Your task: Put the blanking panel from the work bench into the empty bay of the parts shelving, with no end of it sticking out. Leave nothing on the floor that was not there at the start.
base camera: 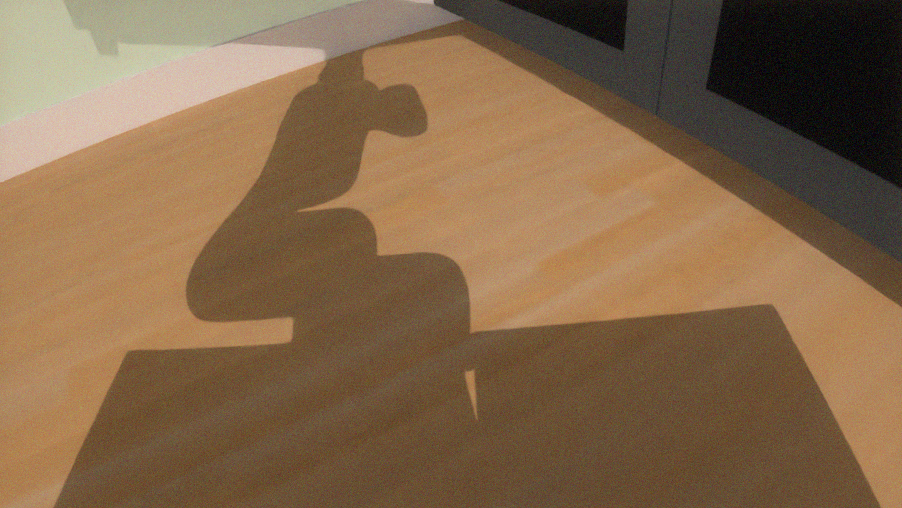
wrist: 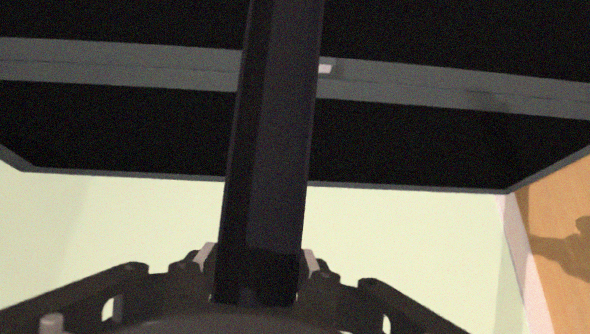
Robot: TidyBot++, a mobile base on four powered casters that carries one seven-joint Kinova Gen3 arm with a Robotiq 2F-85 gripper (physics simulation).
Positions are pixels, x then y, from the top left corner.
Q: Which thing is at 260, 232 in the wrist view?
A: A blanking panel.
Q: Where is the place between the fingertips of my gripper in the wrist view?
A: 258, 262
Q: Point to a dark grey cabinet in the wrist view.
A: At 481, 104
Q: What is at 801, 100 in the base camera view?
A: A dark grey cabinet.
